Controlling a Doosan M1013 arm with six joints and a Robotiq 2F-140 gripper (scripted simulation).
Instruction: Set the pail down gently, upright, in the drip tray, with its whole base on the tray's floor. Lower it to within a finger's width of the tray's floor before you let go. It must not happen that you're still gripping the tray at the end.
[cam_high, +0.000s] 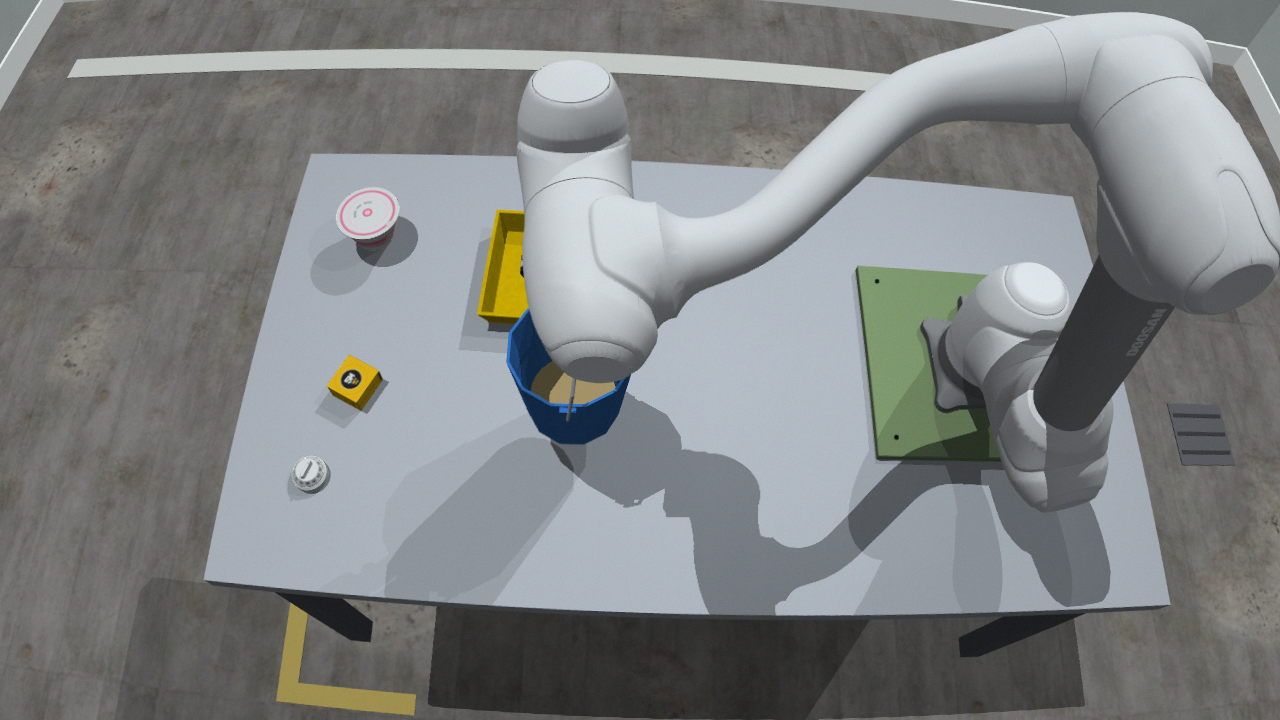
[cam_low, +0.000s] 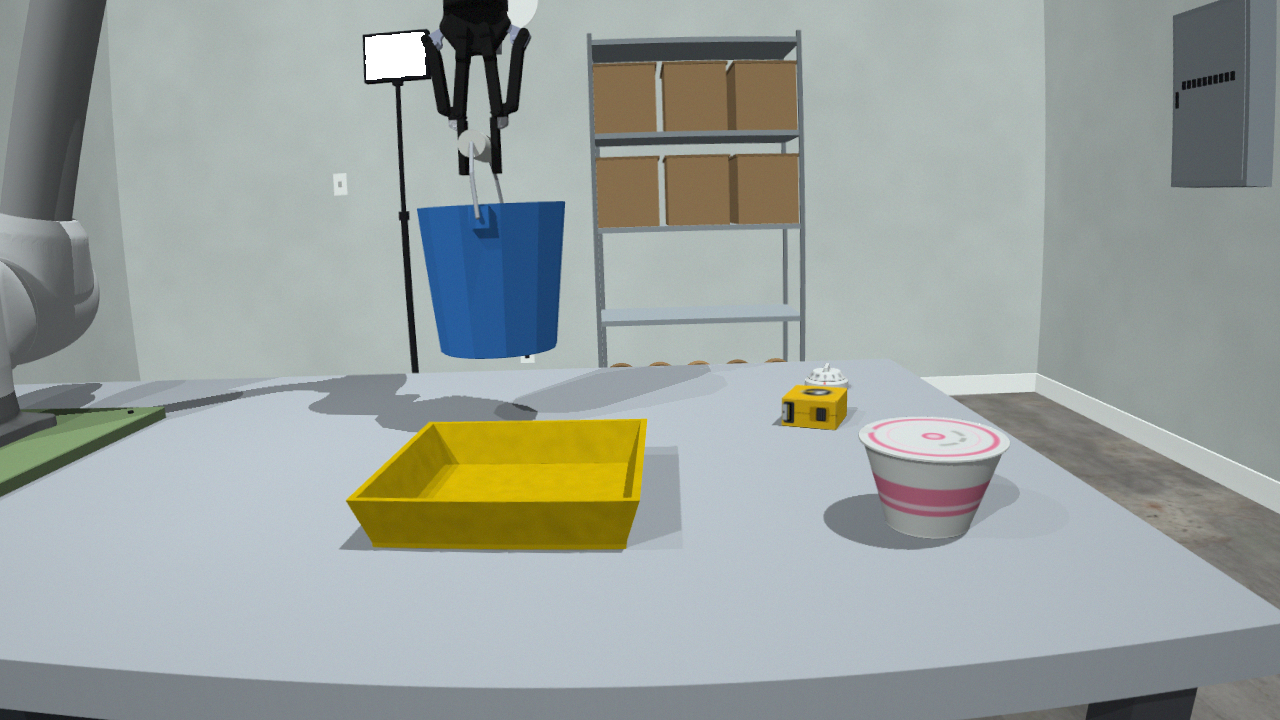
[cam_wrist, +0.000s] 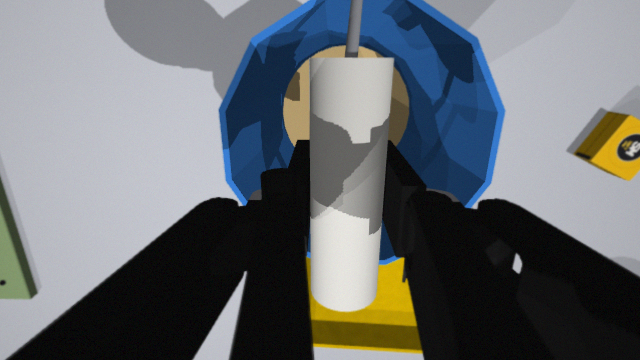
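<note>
Right now the pail handle is 30 mm below my hand. Also, from my hand: yellow drip tray 60 mm ahead, 290 mm to the right, 320 mm below; then blue pail 10 mm ahead, 100 mm below.
</note>
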